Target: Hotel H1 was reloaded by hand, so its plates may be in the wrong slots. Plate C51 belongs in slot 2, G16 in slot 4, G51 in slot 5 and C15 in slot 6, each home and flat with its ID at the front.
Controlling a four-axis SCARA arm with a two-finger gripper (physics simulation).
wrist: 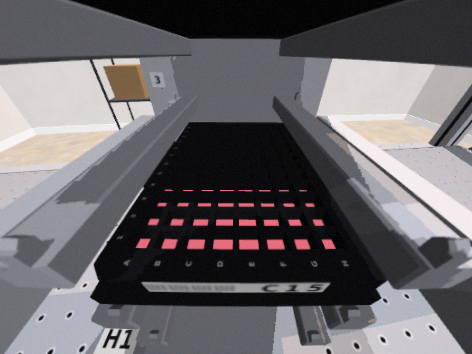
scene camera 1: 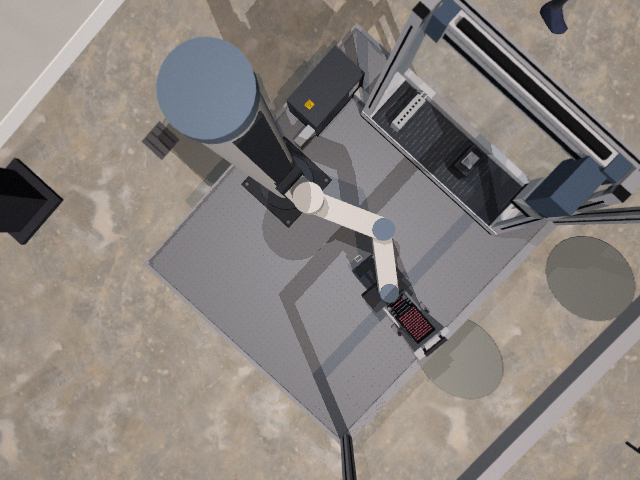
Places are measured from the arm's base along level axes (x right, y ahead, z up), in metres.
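Pixels of known places: gripper, fingertip midpoint: [wrist: 236, 130].
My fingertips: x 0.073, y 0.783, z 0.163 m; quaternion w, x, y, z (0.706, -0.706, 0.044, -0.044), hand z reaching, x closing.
Ahead of a thing's pixels: the offset from my fingertips to its top centre. "*": to the spot under its first point. Level surfaces: height alone.
Plate C15 @[dx -0.003, dy -0.023, dz -0.008 m] [wrist: 235, 275], black with pink wells and its ID at the front, lies flat between side rails in the lower part of hotel H1, just below the level marked 3. It looks like slot 2. My gripper [wrist: 236, 130] [scene camera 1: 404, 311] reaches into the hotel with one finger along each long side of this plate and is shut on it; the contact faces are hidden behind the rails. In the scene view a plate with red wells @[dx -0.003, dy -0.023, dz +0.134 m] [scene camera 1: 416, 322] shows at the top of the hotel, its ID unreadable. C51, G16 and G51 cannot be identified.
The hotel's rails @[* dx -0.041, dy -0.077, dz +0.013 m] [wrist: 85, 220] run close above and beside the plate, and lower rail ends @[* dx +0.022, dy -0.092, dz -0.053 m] [wrist: 312, 330] show under it. A dark device @[dx -0.025, dy -0.195, dz -0.080 m] [scene camera 1: 372, 273] stands by the hotel. A framed machine @[* dx -0.520, dy -0.213, dz -0.149 m] [scene camera 1: 444, 193] and a dark box @[* dx -0.484, dy -0.897, dz -0.035 m] [scene camera 1: 328, 85] stand farther back on the perforated table @[dz -0.150 m] [scene camera 1: 227, 258].
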